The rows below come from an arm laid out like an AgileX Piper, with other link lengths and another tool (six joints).
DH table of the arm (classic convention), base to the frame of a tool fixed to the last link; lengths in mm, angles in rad. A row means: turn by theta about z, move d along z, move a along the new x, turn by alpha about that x. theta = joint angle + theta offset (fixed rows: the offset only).
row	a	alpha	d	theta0
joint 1	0	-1.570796	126.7	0
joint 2	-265.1	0	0	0.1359
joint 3	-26.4	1.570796	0	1.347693
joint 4	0	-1.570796	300.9	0
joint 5	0	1.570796	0	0
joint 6	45.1	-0.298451	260.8	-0.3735
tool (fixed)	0	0	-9.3	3.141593
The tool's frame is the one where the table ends.
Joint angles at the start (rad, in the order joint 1, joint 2, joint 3, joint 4, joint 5, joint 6): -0.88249, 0.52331, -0.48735, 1.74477, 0.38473, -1.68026
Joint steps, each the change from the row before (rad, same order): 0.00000, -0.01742, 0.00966, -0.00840, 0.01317, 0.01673; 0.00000, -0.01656, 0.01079, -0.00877, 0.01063, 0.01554; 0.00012, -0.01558, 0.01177, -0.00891, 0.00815, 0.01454; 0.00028, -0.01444, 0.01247, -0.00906, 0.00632, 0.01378; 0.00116, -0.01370, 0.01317, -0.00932, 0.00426, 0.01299; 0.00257, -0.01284, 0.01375, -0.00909, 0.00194, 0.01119; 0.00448, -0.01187, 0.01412, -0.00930, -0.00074, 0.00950; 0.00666, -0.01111, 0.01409, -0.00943, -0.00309, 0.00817; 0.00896, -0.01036, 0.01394, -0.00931, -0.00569, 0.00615; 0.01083, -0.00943, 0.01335, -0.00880, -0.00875, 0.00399; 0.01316, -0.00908, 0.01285, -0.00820, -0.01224, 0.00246; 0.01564, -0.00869, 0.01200, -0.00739, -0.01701, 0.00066
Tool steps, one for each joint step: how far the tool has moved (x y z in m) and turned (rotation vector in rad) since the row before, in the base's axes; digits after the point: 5 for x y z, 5 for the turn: 0.00007, 0.00555, 0.00005, 0.00114, -0.00720, 0.01443; -0.00019, 0.00480, -0.00106, 0.00193, -0.00464, 0.01179; -0.00037, 0.00407, -0.00208, 0.00297, -0.00248, 0.00933; -0.00043, 0.00347, -0.00294, 0.00400, -0.00063, 0.00757; -0.00044, 0.00307, -0.00368, 0.00462, 0.00101, 0.00626; -0.00039, 0.00272, -0.00431, 0.00465, 0.00266, 0.00514; -0.00029, 0.00241, -0.00489, 0.00440, 0.00450, 0.00416; -0.00015, 0.00230, -0.00516, 0.00394, 0.00568, 0.00382; -0.00004, 0.00216, -0.00531, 0.00287, 0.00687, 0.00332; -0.00005, 0.00179, -0.00524, 0.00169, 0.00763, 0.00196; -0.00009, 0.00156, -0.00503, 0.00075, 0.00772, 0.00072; -0.00026, 0.00107, -0.00463, -0.00047, 0.00757, -0.00164
